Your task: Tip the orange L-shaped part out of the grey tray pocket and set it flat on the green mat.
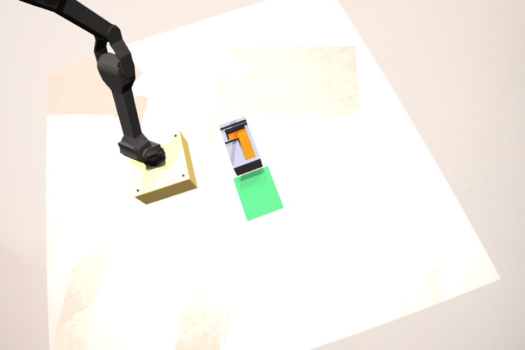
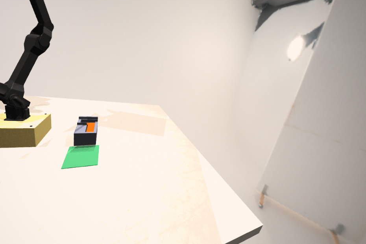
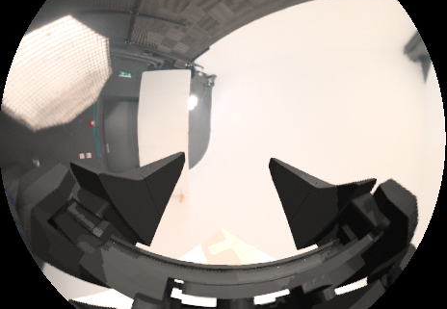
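The orange L-shaped part is 35 cm ahead of my gripper tip, 22 cm to the right of it and 74 cm below it. The rest, counted from my gripper tip: green mat 36 cm ahead, 38 cm to the right, 80 cm below.
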